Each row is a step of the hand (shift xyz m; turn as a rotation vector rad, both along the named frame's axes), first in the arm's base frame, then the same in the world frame.
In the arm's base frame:
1: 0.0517 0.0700 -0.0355 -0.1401 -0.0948 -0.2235
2: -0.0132 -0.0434 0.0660 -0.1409 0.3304 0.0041
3: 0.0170 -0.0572 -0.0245 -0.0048 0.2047 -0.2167
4: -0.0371 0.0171 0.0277 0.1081 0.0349 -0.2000
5: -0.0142 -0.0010 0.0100 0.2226 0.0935 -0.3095
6: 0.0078 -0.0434 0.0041 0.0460 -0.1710 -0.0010
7: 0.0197 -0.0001 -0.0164 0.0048 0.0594 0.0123
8: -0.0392 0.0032 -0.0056 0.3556 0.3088 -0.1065
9: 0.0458 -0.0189 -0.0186 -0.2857 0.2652 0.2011
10: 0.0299 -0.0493 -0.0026 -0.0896 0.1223 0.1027
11: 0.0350 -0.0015 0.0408 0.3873 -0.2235 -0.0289
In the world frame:
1: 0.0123 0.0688 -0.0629 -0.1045 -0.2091 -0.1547
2: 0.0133 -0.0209 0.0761 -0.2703 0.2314 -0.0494
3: 0.0380 -0.0507 -0.0122 -0.1140 0.1037 -0.2552
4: -0.0381 0.0094 0.0299 0.0628 0.0067 -0.2212
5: -0.0113 -0.0031 0.0128 0.1294 0.0658 -0.3647
6: 0.0264 -0.0330 0.0132 0.1159 -0.1298 0.0326
7: 0.0161 0.0022 -0.0198 -0.0206 0.0571 -0.0047
8: -0.0370 -0.0143 0.0027 0.1729 0.3693 -0.2586
9: 0.0475 -0.0046 -0.0229 -0.3530 0.1834 0.1849
10: 0.0481 -0.0317 0.0035 -0.1242 0.1042 0.0852
11: 0.0357 0.0256 0.0310 0.4415 -0.0517 -0.0563

